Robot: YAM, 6 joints.
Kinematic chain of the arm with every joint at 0, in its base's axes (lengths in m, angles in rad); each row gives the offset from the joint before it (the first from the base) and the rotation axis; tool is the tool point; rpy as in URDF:
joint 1: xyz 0 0 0.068 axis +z
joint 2: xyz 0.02 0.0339 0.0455 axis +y
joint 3: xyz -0.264 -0.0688 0 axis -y
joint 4: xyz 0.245 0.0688 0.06 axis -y
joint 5: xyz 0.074 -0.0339 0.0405 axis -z
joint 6: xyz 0.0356 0 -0.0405 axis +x
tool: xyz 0 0 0 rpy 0 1.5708 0
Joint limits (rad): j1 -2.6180..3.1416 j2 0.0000..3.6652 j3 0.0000..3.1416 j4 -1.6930..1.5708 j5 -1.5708..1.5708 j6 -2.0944..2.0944
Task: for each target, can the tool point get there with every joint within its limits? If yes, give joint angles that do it. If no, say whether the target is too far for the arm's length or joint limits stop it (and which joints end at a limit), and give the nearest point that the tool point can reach.
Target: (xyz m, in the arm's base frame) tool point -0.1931 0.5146 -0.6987
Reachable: no: too far | nearest point -0.1388 0.3699 -0.3494 | short by 0.382 m
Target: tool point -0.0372 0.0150 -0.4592
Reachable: no: joint limits stop it (at a limit: joint 2) | nearest point -0.0871 0.0351 -0.3456 | short by 0.126 m
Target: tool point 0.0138 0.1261 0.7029
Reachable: yes | joints -1.8681 1.2975 2.6977 0.7596 0.7294 1.3192
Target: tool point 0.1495 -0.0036 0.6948
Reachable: yes | joints 0.1751 1.7858 2.7261 0.9087 0.9830 -0.9214
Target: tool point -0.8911 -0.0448 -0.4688
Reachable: no: too far | nearest point -0.5448 -0.0035 -0.2261 | short by 0.425 m
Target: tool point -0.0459 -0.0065 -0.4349
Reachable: no: joint limits stop it (at a limit: joint 1, joint 2) | nearest point -0.0903 -0.0017 -0.3438 | short by 0.101 m
